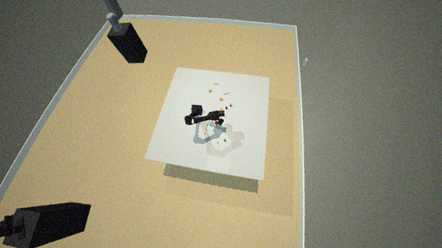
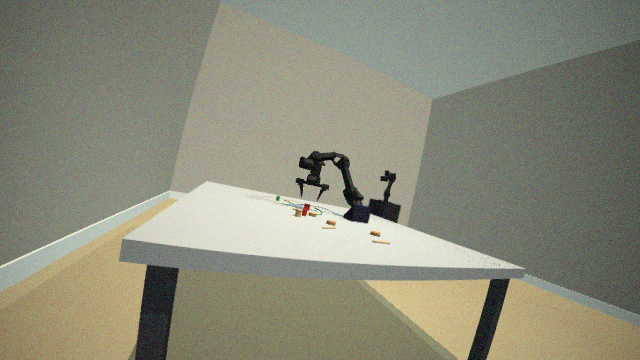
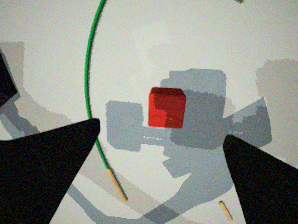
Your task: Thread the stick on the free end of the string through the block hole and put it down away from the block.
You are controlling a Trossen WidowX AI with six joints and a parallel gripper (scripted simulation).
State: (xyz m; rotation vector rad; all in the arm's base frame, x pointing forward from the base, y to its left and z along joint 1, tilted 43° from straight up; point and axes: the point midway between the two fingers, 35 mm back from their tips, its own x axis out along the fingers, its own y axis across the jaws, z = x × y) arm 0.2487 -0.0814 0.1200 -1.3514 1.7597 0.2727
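Right now the red block is 50 mm below my gripper tip. From my gripper tip the other things lie so: round wooden button (50 mm ahead, 170 mm to the left, 50 mm below); green object (110 mm ahead, 200 mm to the right, 50 mm below).
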